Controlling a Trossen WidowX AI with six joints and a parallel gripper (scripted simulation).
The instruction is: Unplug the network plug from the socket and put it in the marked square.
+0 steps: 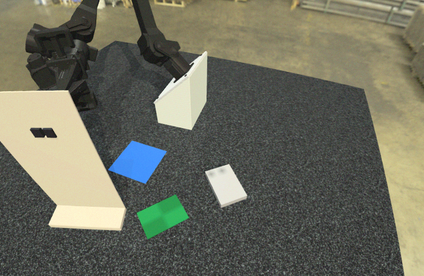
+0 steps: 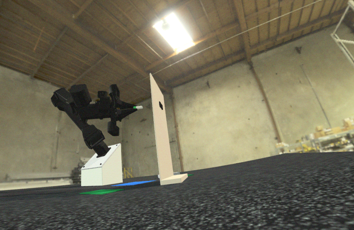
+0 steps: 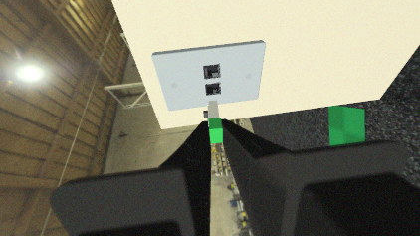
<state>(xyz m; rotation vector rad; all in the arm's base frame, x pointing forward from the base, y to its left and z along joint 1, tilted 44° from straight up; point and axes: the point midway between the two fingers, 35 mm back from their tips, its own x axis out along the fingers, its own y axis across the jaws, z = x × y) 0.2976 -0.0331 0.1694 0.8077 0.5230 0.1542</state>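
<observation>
Now: the blue square 260 mm below my gripper tip, 80 mm behind it and 60 mm to the left of it. Also, from my gripper tip: network plug: 10 mm ahead; then panel: 110 mm below, 90 mm ahead, 20 mm to the left.
</observation>
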